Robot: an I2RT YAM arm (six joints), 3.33 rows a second.
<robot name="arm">
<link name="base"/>
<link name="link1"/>
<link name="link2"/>
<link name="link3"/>
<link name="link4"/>
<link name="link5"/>
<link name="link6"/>
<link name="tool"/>
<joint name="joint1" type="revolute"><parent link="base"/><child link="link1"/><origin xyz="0 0 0.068" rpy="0 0 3.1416"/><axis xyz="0 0 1"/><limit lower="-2.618" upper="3.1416"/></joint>
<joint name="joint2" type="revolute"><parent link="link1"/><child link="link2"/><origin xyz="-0.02 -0.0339 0.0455" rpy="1.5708 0 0"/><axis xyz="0 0 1"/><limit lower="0" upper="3.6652"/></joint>
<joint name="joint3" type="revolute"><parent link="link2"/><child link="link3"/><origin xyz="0.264 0 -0.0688" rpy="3.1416 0 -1.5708"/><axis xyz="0 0 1"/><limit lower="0" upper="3.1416"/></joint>
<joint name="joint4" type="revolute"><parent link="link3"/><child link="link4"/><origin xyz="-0.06 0.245 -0.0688" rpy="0 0 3.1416"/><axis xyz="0 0 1"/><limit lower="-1.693" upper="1.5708"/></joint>
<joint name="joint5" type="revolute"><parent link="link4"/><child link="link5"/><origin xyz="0.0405 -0.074 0.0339" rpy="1.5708 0 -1.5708"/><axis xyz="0 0 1"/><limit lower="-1.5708" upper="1.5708"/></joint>
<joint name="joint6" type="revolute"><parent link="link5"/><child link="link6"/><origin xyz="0.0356 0 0.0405" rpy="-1.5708 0 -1.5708"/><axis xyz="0 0 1"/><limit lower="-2.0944" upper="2.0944"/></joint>
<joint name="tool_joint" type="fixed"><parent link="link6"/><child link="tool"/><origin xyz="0 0 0" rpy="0 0 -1.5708"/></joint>
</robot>
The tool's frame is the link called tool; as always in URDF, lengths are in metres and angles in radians.
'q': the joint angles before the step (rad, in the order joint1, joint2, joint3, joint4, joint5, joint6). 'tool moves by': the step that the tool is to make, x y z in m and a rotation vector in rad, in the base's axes. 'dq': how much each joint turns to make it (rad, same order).
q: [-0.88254 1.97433 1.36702 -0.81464 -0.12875 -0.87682]
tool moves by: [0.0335 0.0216 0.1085 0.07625 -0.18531 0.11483]
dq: [0.08649 -0.06793 0.33349 -0.33278 -0.19076 0.00638]
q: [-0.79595 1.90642 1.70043 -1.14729 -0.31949 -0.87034]
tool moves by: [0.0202 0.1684 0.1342 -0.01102 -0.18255 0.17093]
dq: [0.44393 -0.26050 0.19952 -0.20523 0.00721 0.30088]
